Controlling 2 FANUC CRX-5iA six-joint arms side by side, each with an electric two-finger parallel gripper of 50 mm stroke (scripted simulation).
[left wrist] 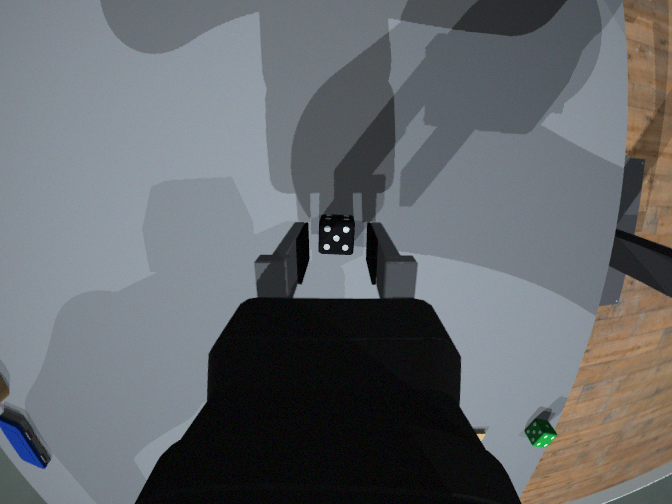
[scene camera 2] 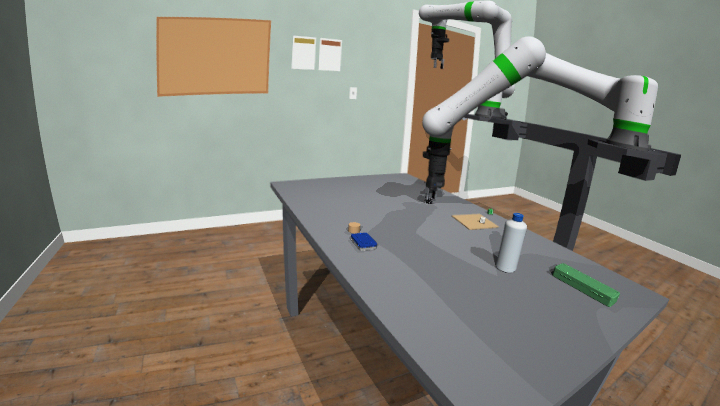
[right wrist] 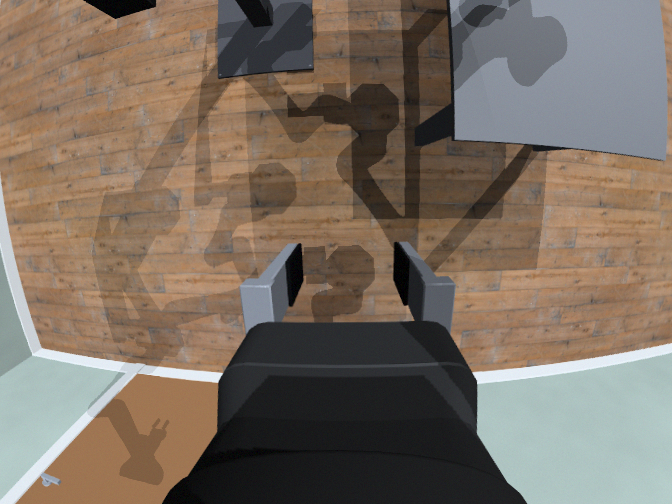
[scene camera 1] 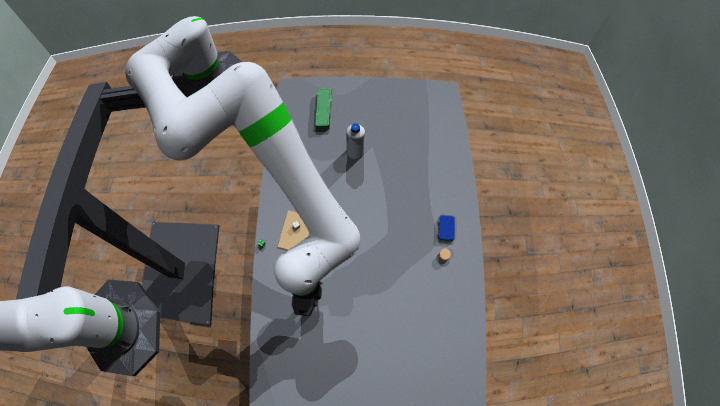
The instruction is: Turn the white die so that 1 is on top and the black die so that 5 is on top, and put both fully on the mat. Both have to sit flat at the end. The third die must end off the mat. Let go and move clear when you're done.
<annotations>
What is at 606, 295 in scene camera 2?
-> A green box.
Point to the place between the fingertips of my left gripper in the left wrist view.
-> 337, 241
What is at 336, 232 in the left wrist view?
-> A black die.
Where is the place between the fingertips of my right gripper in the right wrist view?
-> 347, 261
</annotations>
